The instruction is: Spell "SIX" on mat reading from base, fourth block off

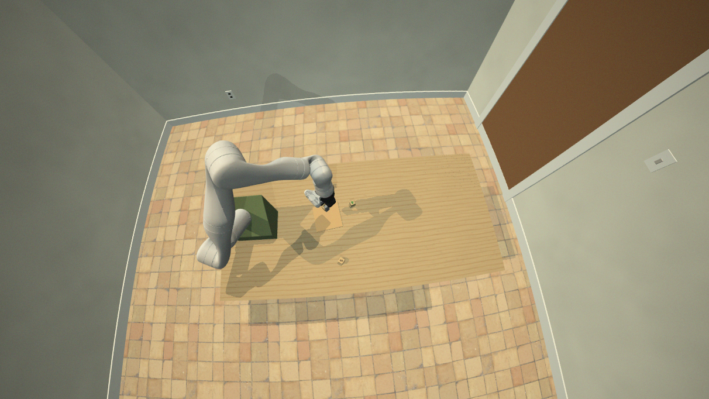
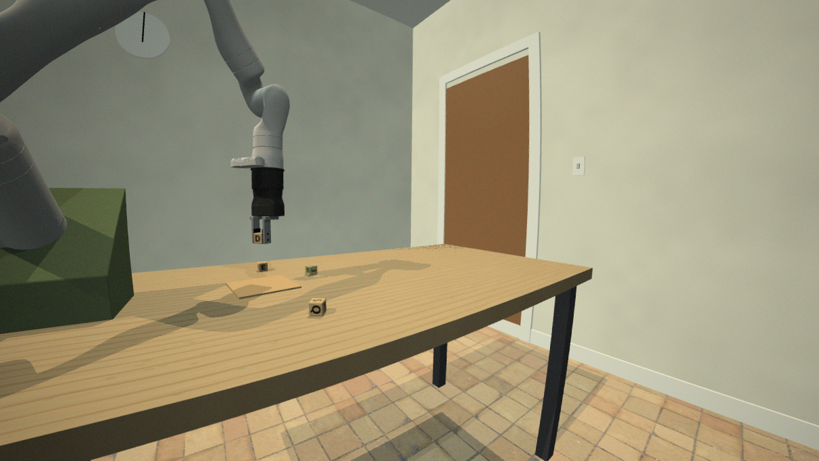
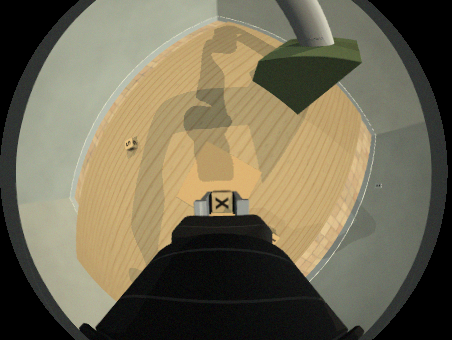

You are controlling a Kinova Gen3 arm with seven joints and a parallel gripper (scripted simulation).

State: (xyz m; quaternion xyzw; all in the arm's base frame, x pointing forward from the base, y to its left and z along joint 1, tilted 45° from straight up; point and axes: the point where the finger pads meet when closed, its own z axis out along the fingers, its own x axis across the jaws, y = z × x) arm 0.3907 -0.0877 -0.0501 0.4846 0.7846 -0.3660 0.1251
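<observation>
Right now my hand is 1 cm past the tan mat, 1 cm to the left of it and 12 cm above it. Round my hand: tan block (2 cm ahead, 26 cm to the right, 11 cm below).
</observation>
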